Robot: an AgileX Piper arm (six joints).
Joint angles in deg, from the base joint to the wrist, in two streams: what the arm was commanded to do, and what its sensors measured. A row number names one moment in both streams.
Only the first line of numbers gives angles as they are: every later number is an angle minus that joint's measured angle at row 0.
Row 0, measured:
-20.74, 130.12, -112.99, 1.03, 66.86, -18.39
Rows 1 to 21, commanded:
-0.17, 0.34, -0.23, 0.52, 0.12, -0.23
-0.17, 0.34, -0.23, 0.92, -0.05, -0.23
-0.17, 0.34, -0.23, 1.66, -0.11, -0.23
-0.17, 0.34, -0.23, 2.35, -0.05, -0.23
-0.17, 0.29, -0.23, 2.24, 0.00, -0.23
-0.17, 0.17, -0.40, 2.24, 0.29, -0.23
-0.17, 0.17, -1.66, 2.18, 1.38, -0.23
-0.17, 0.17, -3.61, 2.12, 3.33, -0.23
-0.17, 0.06, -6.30, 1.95, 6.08, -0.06
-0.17, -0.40, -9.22, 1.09, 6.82, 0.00
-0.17, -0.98, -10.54, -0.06, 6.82, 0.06
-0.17, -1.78, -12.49, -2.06, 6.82, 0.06
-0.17, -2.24, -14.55, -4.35, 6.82, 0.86
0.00, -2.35, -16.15, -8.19, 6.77, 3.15
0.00, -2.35, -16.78, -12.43, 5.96, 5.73
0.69, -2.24, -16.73, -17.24, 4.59, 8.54
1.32, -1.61, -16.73, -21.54, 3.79, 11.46
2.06, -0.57, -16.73, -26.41, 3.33, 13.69
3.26, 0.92, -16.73, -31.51, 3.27, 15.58
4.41, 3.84, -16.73, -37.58, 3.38, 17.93
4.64, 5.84, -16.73, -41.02, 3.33, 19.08
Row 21, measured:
4.18, 3.38, -16.61, -35.52, 3.04, 17.01
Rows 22 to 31, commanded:
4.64, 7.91, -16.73, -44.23, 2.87, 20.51
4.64, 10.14, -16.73, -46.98, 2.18, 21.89
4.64, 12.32, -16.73, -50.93, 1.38, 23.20
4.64, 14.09, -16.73, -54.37, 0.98, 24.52
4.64, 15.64, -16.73, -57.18, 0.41, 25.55
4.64, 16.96, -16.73, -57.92, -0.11, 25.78
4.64, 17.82, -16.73, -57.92, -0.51, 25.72
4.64, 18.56, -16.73, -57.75, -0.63, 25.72
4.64, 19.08, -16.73, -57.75, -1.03, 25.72
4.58, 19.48, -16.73, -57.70, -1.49, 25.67
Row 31, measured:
4.75, 19.08, -16.61, -56.21, -0.63, 25.27
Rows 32 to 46, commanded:
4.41, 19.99, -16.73, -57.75, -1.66, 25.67
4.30, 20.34, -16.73, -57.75, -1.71, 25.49
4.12, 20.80, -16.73, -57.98, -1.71, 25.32
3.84, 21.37, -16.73, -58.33, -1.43, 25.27
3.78, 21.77, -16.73, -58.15, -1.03, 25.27
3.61, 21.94, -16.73, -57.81, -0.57, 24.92
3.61, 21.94, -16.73, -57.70, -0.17, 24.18
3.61, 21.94, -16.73, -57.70, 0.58, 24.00
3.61, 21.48, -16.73, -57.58, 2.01, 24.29
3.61, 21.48, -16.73, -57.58, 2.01, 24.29
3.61, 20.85, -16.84, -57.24, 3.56, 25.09
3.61, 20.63, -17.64, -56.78, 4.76, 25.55
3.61, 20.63, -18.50, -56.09, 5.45, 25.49
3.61, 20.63, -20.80, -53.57, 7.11, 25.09
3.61, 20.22, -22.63, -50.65, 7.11, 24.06
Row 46, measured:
3.95, 21.60, -20.45, -53.63, 2.47, 25.04
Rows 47 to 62, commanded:
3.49, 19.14, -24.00, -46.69, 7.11, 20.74
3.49, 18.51, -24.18, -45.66, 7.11, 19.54
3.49, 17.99, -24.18, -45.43, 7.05, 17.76
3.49, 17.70, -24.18, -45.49, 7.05, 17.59
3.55, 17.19, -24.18, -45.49, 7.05, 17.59
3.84, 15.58, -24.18, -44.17, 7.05, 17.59
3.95, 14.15, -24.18, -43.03, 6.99, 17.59
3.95, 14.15, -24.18, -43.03, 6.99, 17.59
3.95, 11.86, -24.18, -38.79, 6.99, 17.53
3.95, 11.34, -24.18, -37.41, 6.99, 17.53
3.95, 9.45, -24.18, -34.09, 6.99, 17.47
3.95, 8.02, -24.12, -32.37, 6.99, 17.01
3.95, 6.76, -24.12, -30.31, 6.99, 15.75
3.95, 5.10, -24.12, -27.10, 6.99, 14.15
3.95, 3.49, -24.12, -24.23, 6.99, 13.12
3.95, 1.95, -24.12, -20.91, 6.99, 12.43
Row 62, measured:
3.95, 4.47, -24.00, -24.87, 2.81, 13.92
